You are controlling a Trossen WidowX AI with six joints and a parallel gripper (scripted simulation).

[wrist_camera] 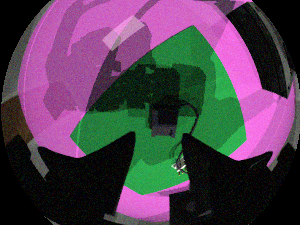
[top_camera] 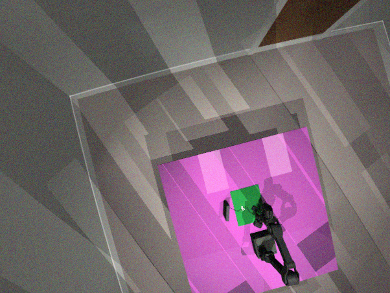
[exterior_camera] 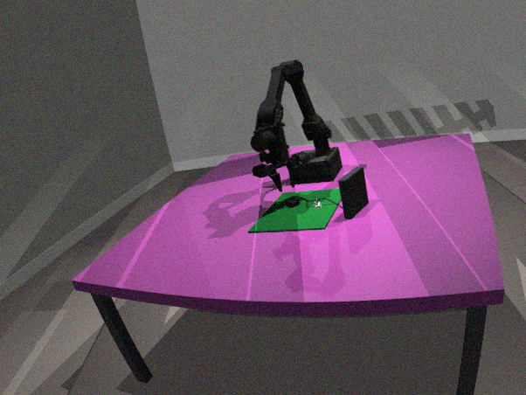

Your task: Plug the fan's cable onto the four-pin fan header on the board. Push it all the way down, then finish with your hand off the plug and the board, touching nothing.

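My gripper tip is now 5 cm above the dark plug and 1 cm to the right of it. The rest, counted from my gripper tip: black fan 24 cm to the left, 4 cm ahead; green board 7 cm below, 5 cm to the left, 3 cm ahead; fan header 10 cm to the left, 6 cm below, 1 cm ahead.
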